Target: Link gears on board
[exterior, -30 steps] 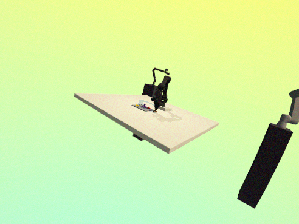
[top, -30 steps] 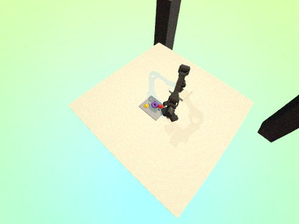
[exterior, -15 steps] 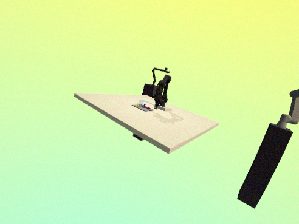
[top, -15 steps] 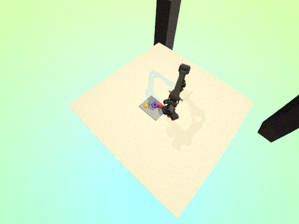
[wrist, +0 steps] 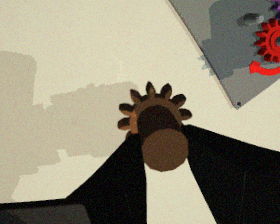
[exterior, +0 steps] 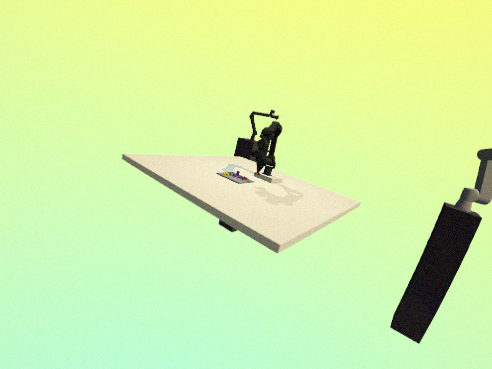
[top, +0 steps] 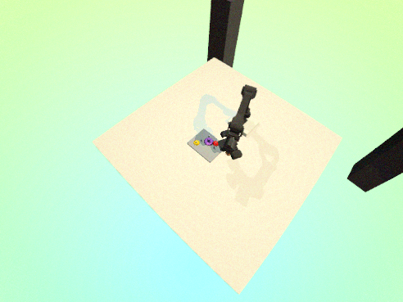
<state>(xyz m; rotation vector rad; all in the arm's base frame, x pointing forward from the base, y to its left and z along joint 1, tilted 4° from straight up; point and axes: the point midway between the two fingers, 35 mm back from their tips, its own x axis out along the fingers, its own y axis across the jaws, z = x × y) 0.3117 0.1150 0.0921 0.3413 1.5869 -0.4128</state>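
My gripper tip is now 5 cm short of the yellow gear, 22 cm to the left of it and 9 cm above it. Round my gripper tip: red gear: 4 cm behind, 13 cm to the right, 9 cm below; purple gear: 2 cm behind, 17 cm to the right, 9 cm below; brown gear: 1 cm below.
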